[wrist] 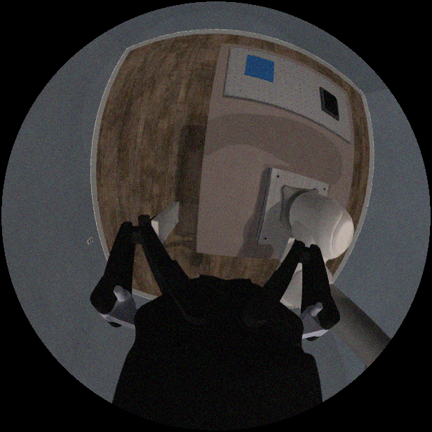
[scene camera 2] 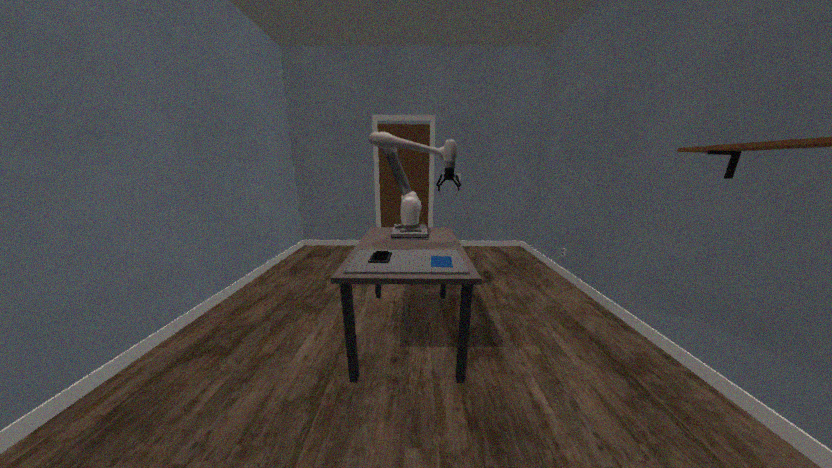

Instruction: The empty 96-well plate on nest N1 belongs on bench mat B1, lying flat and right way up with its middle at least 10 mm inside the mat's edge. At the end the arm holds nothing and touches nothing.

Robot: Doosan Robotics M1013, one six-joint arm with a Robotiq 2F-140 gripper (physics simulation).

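Places are measured from the arm's base along level axes (x down, y left, z ahead), in metres.
Where they show: gripper, fingertip midpoint: (scene camera 2: 448, 195); arm's base, link origin: (scene camera 2: 410, 228).
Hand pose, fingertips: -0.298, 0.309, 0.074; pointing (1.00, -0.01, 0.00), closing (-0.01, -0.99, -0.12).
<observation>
Things, the pixels of their centre, and the offset from my fingertips, as dx, dy, dz. "spot": a spot on its surface instead. Level surfaces: height alone.
- 96-well plate, body centre: (scene camera 2: 380, 255) +0.323, -0.544, +0.486
- dark nest N1, surface spot: (scene camera 2: 372, 260) spot: +0.328, -0.589, +0.555
- blue bench mat B1, surface height: dx +0.340
- pale perforated board, surface height: dx +0.342
- table, surface height: dx +0.355
The 96-well plate (scene camera 2: 381, 254) (wrist: 329, 102) appears as a small black block on the dark nest N1 (scene camera 2: 372, 260) (wrist: 335, 118); its wells and fine outline are too small and dark to tell. The blue bench mat B1 (scene camera 2: 441, 261) (wrist: 259, 68) lies flat on the same pale board, well apart from the nest. My gripper (scene camera 2: 448, 188) (wrist: 223, 217) is open and empty, with its fingers spread wide and pointing down. It hangs high in the air, beside the arm's base and far from both plate and mat.
The pale perforated board (scene camera 2: 407, 264) (wrist: 295, 97) lies at the table's end away from the arm's base. The base plate (scene camera 2: 409, 235) (wrist: 268, 220) stands on the table (scene camera 2: 378, 238) (wrist: 225, 200). A wooden wall shelf (scene camera 2: 768, 144) is far to the right in the scene view.
</observation>
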